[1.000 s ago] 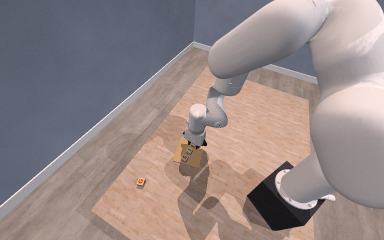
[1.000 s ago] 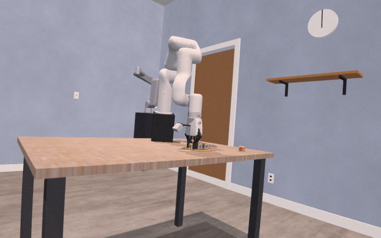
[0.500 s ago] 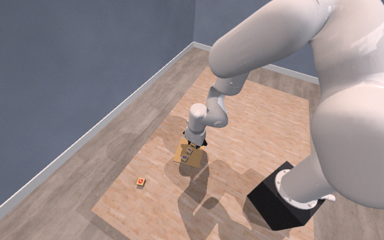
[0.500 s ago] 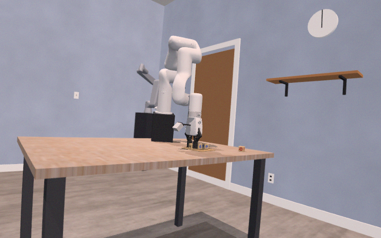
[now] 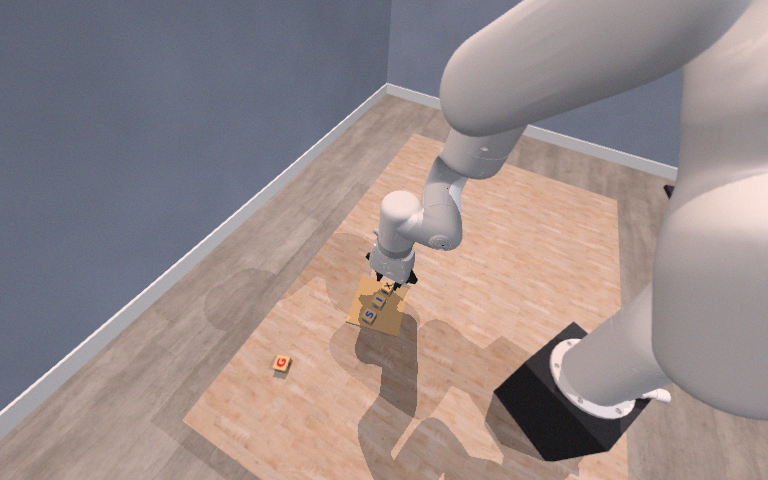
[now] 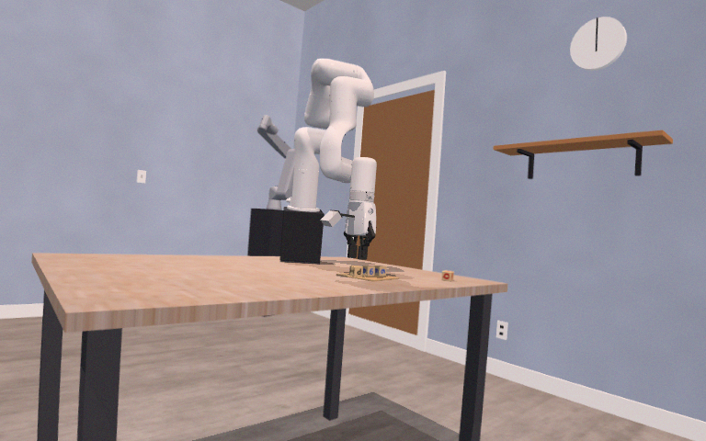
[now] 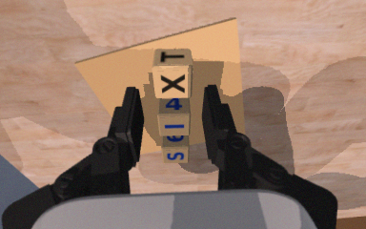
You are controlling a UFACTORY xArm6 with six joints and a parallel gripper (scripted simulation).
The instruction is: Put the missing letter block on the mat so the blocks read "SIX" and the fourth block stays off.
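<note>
The x block lies 6 cm below my hand. The rest, counted from my hand: s block 9 cm to the left, 6 cm below, 2 cm ahead; then i block 6 cm below, 5 cm to the left, 1 cm ahead; then mat 7 cm below, 5 cm to the left, 1 cm ahead.
</note>
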